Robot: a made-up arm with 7 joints.
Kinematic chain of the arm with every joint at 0, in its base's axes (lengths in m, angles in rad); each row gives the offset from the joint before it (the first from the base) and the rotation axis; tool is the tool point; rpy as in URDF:
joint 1: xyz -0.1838 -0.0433 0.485 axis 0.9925 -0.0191 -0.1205
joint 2: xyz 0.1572 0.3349 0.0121 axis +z
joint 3: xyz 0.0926 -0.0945 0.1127 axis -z
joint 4: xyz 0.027 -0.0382 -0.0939 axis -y
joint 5: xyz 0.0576 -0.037 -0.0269 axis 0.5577 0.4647 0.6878
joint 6: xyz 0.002 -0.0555 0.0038 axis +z
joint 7: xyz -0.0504 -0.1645 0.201 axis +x
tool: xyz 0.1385 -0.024 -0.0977 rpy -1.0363 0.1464 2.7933
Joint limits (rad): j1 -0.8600..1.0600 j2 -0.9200..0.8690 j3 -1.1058..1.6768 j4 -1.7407..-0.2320 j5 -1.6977..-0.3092 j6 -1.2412..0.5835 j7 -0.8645..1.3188
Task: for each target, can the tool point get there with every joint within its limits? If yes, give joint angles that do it. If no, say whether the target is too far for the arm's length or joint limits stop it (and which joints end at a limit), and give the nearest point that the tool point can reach.
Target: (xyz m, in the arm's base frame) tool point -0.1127 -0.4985 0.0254
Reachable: no: joint limits stop it (at a limit: joint 1, joint 5, joint 7) | nearest point -0.0646 -0.2512 0.3321 | short by 0.397 m
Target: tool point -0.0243 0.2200 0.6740
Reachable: yes | joints -0.1069 -0.3948 0.4603 -1.0701 -1.4868 -0.9091 0.1325
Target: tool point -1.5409 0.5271 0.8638
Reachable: no: too far | nearest point -0.4513 0.2531 0.6320 | short by 1.147 m
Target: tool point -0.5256 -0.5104 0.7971
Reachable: no: joint limits stop it (at a limit: joint 1, joint 2, joint 4, joint 7) | nearest point -0.3291 -0.2297 0.7027 | short by 0.355 m
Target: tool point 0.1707 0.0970 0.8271
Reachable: yes | joints 0.2938 0.1625 -0.8935 -1.1585 -1.3289 -0.5402 -0.3503
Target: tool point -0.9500 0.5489 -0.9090
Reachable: no: too far | nearest point -0.4356 0.1212 0.1283 | short by 1.234 m
